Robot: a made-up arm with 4 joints. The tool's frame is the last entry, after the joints.
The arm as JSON. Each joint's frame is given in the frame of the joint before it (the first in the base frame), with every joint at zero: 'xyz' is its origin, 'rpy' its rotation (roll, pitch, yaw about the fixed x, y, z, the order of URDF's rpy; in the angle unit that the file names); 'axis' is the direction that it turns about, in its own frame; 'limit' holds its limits. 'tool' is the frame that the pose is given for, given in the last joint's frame.
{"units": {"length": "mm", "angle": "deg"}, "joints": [
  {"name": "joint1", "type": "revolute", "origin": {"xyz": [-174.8, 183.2, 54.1], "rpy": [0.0, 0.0, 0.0]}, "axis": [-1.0, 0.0, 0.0], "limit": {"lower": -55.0, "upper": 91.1}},
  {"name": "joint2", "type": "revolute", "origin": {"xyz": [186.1, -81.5, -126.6], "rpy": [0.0, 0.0, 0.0]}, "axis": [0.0, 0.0, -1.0], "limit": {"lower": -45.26, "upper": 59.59}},
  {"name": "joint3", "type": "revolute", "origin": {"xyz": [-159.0, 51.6, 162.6], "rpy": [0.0, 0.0, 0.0]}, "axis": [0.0, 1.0, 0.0], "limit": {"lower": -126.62, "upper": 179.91}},
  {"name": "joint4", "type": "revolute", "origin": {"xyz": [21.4, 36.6, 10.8], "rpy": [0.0, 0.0, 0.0]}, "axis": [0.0, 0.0, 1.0], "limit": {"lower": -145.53, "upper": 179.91}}
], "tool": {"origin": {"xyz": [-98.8, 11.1, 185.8], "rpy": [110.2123, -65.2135, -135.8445]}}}
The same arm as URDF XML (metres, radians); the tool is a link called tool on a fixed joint. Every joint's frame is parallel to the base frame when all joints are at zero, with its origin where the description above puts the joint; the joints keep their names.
<robot name="arm">
<link name="base_link"/>
<link name="link1"/>
<link name="link2"/>
<link name="link3"/>
<link name="link4"/>
<link name="tool"/>
<joint name="joint1" type="revolute"><parent link="base_link"/><child link="link1"/><origin xyz="-0.1748 0.1832 0.0541"/><axis xyz="-1 0 0"/><limit lower="-0.9599" upper="1.5900"/></joint>
<joint name="joint2" type="revolute"><parent link="link1"/><child link="link2"/><origin xyz="0.1861 -0.0815 -0.1266"/><axis xyz="0 0 -1"/><limit lower="-0.7899" upper="1.0400"/></joint>
<joint name="joint3" type="revolute"><parent link="link2"/><child link="link3"/><origin xyz="-0.1590 0.0516 0.1626"/><axis xyz="0 1 0"/><limit lower="-2.2099" upper="3.1400"/></joint>
<joint name="joint4" type="revolute"><parent link="link3"/><child link="link4"/><origin xyz="0.0214 0.0366 0.0108"/><axis xyz="0 0 1"/><limit lower="-2.5400" upper="3.1400"/></joint>
<joint name="tool_fixed" type="fixed"><parent link="link4"/><child link="tool"/><origin xyz="-0.0988 0.0111 0.1858" rpy="1.9236 -1.1382 -2.3709"/></joint>
</robot>

